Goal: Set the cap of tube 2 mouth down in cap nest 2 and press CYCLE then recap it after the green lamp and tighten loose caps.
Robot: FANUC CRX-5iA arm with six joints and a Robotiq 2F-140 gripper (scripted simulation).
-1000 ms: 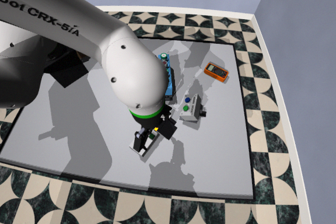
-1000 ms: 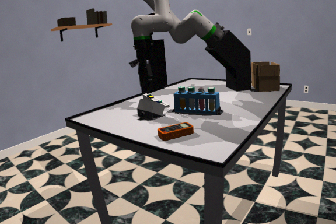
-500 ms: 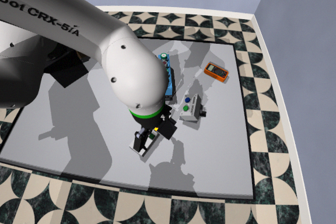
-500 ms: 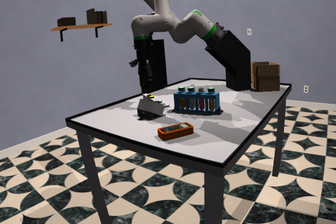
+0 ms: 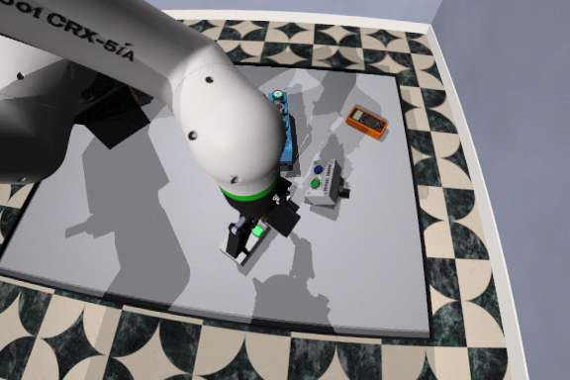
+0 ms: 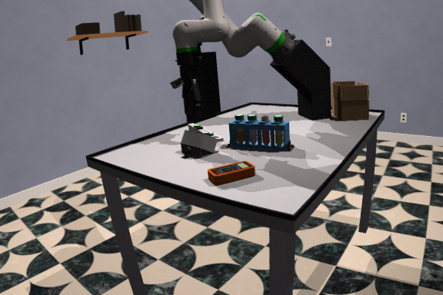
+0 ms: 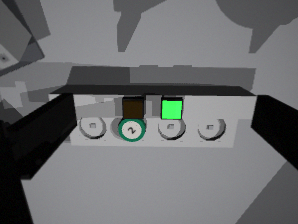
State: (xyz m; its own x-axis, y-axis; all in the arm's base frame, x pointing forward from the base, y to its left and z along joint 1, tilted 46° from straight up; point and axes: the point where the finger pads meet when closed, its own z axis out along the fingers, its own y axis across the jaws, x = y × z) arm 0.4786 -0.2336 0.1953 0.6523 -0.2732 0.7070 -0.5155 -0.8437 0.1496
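The cap lies 2 cm behind my hand, 6 cm to the left of it and 9 cm below it. Also, from my hand: green ready key: 14 cm ahead, 12 cm to the left, 4 cm below; blue cycle key: 15 cm ahead, 16 cm to the left, 4 cm below; key housing: 16 cm ahead, 14 cm to the left, 5 cm below.
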